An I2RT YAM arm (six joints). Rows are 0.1 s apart.
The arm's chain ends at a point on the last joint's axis. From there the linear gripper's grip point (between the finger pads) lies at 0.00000 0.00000 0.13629 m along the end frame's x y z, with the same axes.
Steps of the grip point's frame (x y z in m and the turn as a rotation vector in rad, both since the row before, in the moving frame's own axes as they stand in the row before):
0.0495 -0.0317 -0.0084 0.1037 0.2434 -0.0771
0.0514 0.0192 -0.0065 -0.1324 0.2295 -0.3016
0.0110 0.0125 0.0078 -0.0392 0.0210 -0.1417
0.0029 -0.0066 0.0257 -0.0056 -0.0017 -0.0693
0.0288 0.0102 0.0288 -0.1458 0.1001 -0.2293
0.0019 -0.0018 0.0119 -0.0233 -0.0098 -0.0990
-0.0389 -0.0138 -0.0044 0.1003 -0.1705 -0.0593
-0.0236 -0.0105 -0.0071 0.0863 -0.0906 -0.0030
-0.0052 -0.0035 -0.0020 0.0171 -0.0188 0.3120
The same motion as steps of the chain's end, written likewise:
0.0173 -0.0165 -0.0037 0.1037 0.2434 -0.0771
0.0183 0.0063 -0.0018 -0.1324 0.2295 -0.3016
0.0078 0.0074 0.0079 -0.0392 0.0210 -0.1417
0.0031 -0.0074 0.0257 -0.0056 -0.0017 -0.0693
0.0131 -0.0078 0.0309 -0.1458 0.1001 -0.2293
0.0031 -0.0050 0.0119 -0.0233 -0.0098 -0.0990
-0.0154 -0.0009 -0.0017 0.1003 -0.1705 -0.0593
-0.0113 0.0012 -0.0060 0.0863 -0.0906 -0.0030
-0.0030 -0.0008 -0.0020 0.0171 -0.0188 0.3120

